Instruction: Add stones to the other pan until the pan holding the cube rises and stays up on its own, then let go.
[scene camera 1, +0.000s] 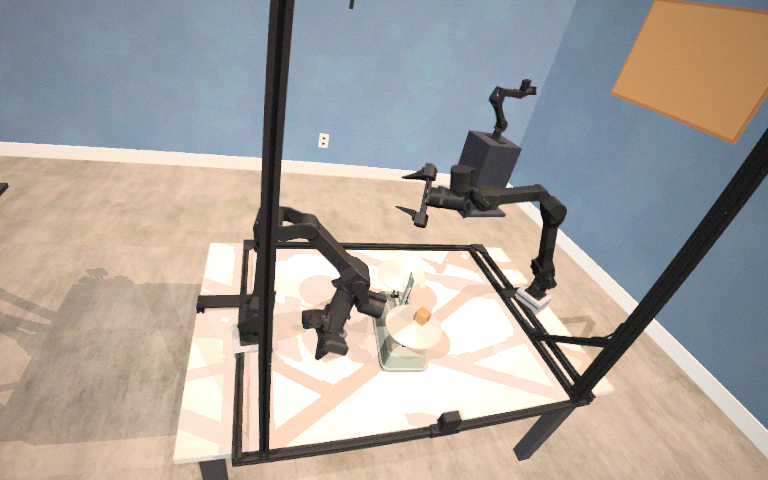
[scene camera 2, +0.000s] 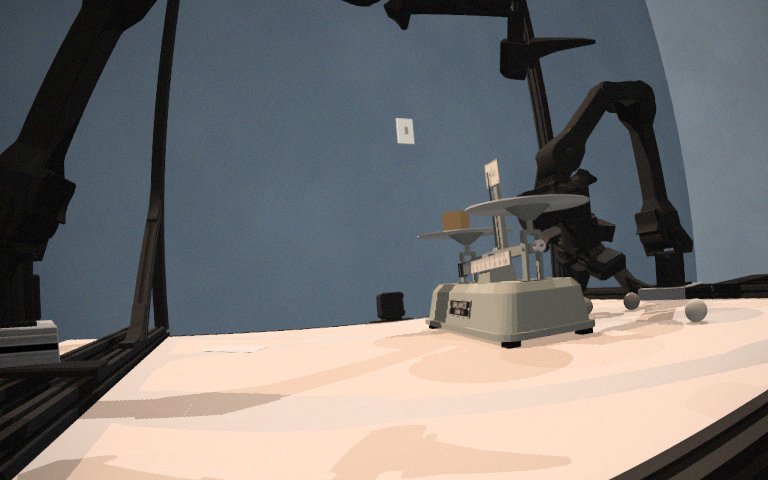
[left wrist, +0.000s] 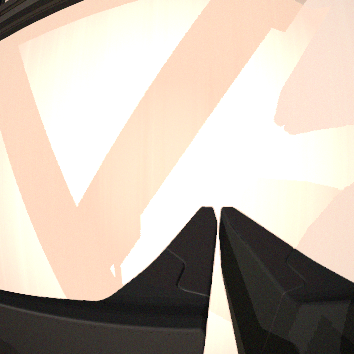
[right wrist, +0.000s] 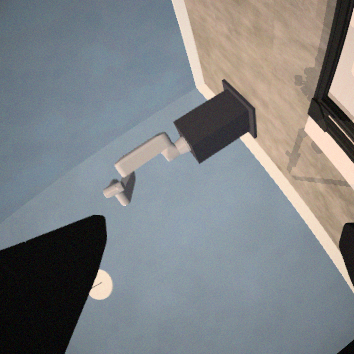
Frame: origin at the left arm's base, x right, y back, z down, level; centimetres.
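Seen in the pictures: left gripper, between the fingertips: (scene camera 1: 316, 359) (left wrist: 215, 218); right gripper, between the fingertips: (scene camera 1: 398, 192) (right wrist: 230, 233); left arm's base, origin of its link: (scene camera 1: 251, 335) (scene camera 2: 671, 285); right arm's base, origin of its link: (scene camera 1: 535, 292) (scene camera 2: 1, 325).
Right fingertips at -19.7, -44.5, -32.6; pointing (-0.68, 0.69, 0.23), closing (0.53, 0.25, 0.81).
Offsets run from my right fingertips to a thing's middle, as dx, dy, dz. "*": to the spot under its first point.
The grey balance (scene camera 1: 403, 361) (scene camera 2: 543, 308) stands mid-table. An orange cube {+33.2, +2.9, +18.9} (scene camera 1: 422, 315) (scene camera 2: 455, 220) rests on one pan {+34.6, +5.6, +20.5} (scene camera 1: 407, 332) (scene camera 2: 433, 234), which sits lower than the other. The other pan {+16.2, +1.1, +19.3} (scene camera 1: 390, 272) (scene camera 2: 526, 203) is raised and bare. A pale stone {+1.9, +15.3, +33.4} (scene camera 2: 696, 310), a darker stone {+18.2, +26.4, +33.4} (scene camera 2: 631, 301) and a partly hidden stone {+23.3, +19.9, +33.4} (scene camera 2: 589, 306) lie on the table. My left gripper (scene camera 1: 328, 349) (left wrist: 215, 218) is shut and empty, pointing down beside the balance; a thin gap shows between its fingertips. My right gripper (scene camera 1: 399, 192) (right wrist: 230, 233) is wide open and empty, high above the table's back.
A black frame (scene camera 1: 362, 442) borders the table, with an upright post (scene camera 1: 275, 113) at the left in scene camera 1. A small black box {* +57.3, +3.9, +30.1} (scene camera 1: 450, 422) (scene camera 2: 390, 305) sits on the frame's front bar. The left arm's links (scene camera 1: 353, 271) reach close to the balance.
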